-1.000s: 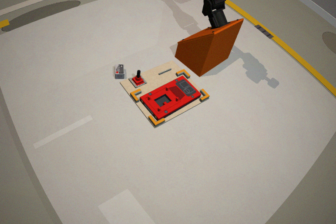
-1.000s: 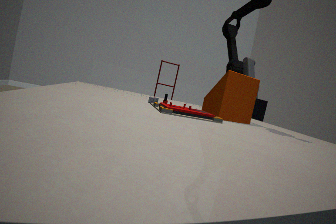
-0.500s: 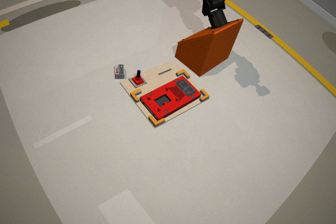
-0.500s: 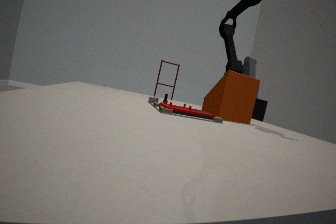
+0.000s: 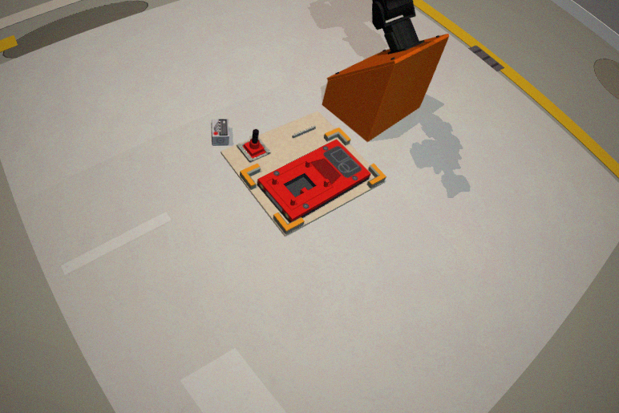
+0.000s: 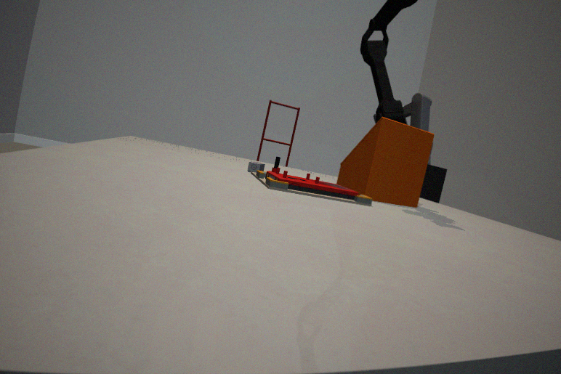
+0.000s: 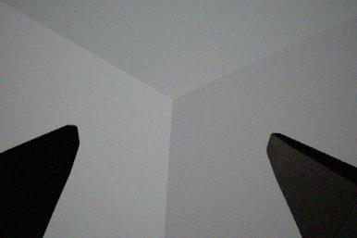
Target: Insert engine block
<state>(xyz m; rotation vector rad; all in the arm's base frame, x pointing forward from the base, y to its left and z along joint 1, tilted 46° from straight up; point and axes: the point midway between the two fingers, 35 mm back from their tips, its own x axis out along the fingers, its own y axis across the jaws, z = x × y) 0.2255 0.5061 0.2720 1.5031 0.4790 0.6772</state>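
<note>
Now: the grey engine block 710 mm below my gripper tip, 270 mm to the right of it and 90 mm ahead of it.
</note>
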